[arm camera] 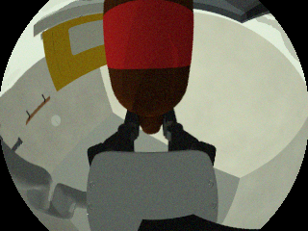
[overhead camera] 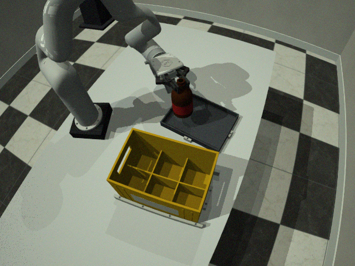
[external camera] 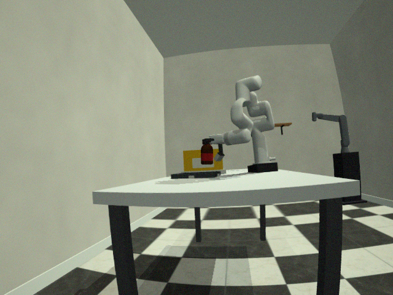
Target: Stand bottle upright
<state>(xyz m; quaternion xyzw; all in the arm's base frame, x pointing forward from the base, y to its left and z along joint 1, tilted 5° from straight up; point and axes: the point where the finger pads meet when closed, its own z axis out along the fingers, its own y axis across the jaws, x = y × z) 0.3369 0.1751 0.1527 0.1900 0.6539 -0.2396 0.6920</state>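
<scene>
Right now the brown bottle is 10 mm ahead of my hand and 60 mm below it. From my hand the other things lie so: dark grey tray (70 mm ahead, 20 mm to the left, 190 mm below); then yellow crate (70 mm ahead, 270 mm to the right, 120 mm below).
</scene>
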